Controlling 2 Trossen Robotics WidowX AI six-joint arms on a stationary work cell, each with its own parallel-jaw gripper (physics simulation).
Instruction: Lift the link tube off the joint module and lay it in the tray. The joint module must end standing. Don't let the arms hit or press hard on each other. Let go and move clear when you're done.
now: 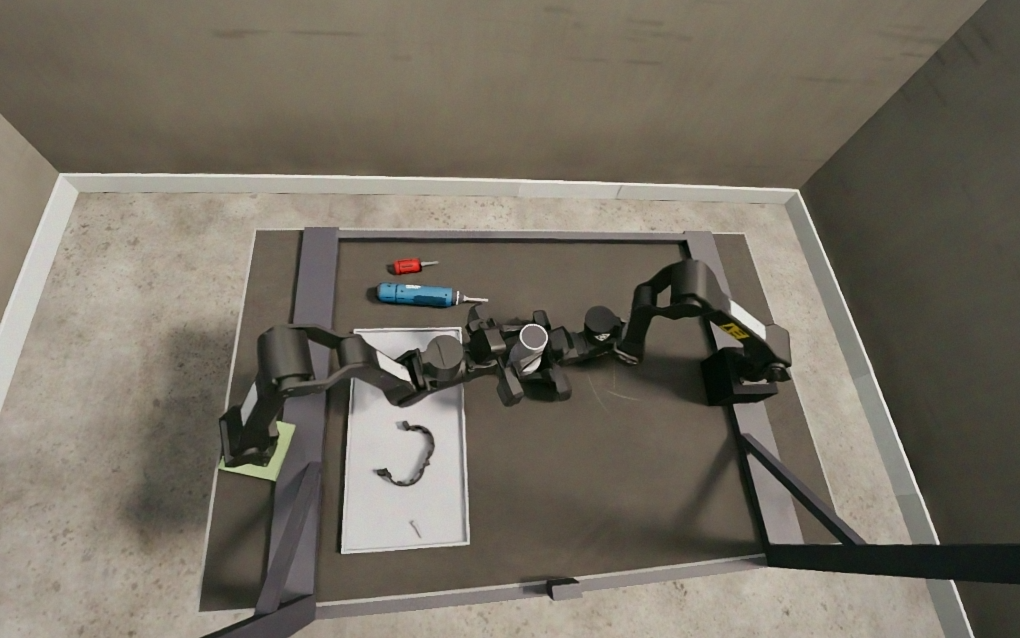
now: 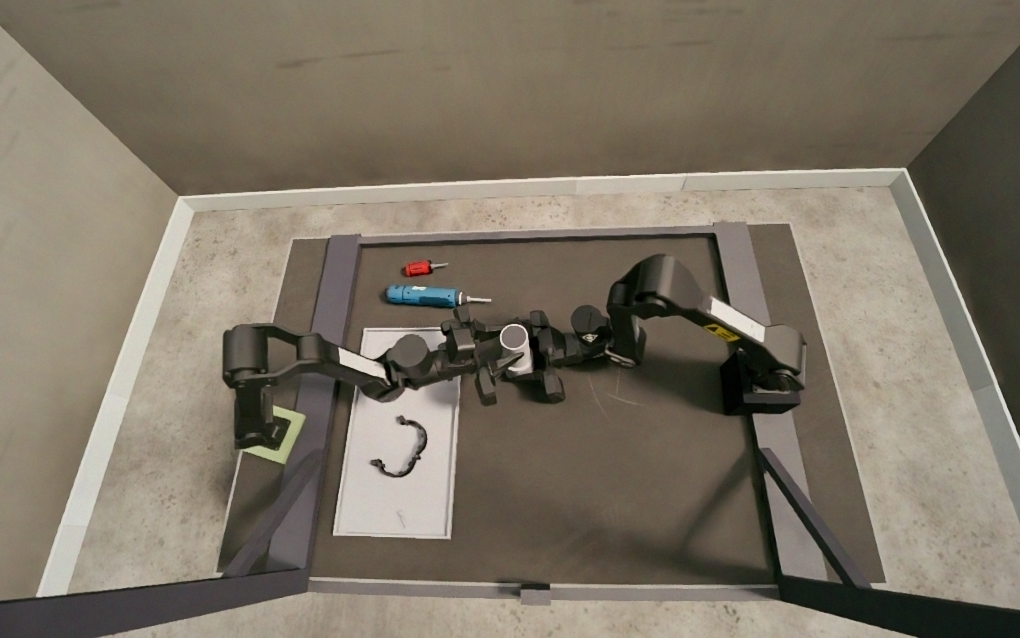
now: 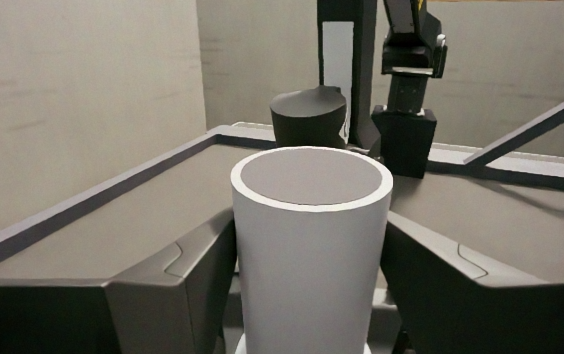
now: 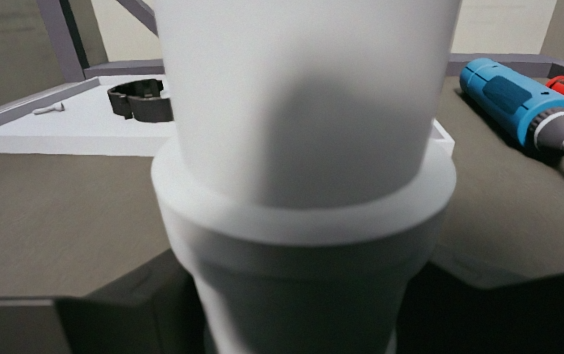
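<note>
The white link tube stands upright near the middle, above the joint module, which is upright, shaded and mostly hidden. A wider white collar surrounds the tube's lower end. My left gripper is shut on the tube, with one finger against each side below its top rim. My right gripper is lower down, shut on the module just below the collar. The white tray lies left of them, partly under my left arm.
A black curved clip and a small screw lie in the tray. A blue driver and a red screwdriver lie behind it. The two grippers are very close together.
</note>
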